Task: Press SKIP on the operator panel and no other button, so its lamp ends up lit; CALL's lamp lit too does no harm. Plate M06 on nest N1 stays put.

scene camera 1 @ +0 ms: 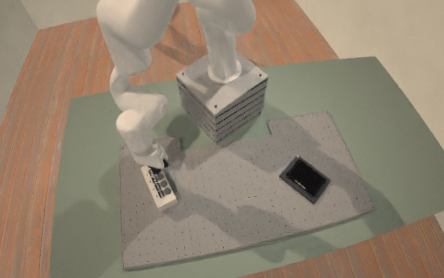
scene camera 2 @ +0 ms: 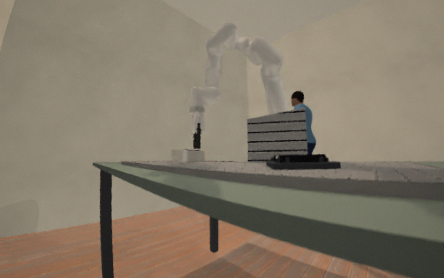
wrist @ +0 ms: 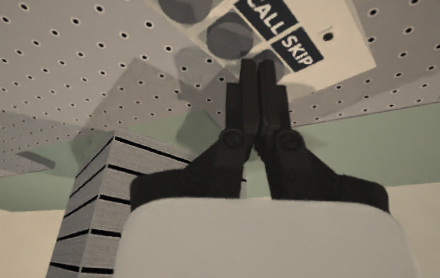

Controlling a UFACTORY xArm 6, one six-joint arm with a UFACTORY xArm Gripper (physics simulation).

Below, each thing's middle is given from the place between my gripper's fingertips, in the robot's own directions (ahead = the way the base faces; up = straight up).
Right now my hand is 4 cm short of the operator panel (scene camera 1: 163,201), 4 cm above it and 1 cm to the left of it. Also, from my hand: black plate (scene camera 1: 303,175): 53 cm to the left, 11 cm ahead, 4 cm below.
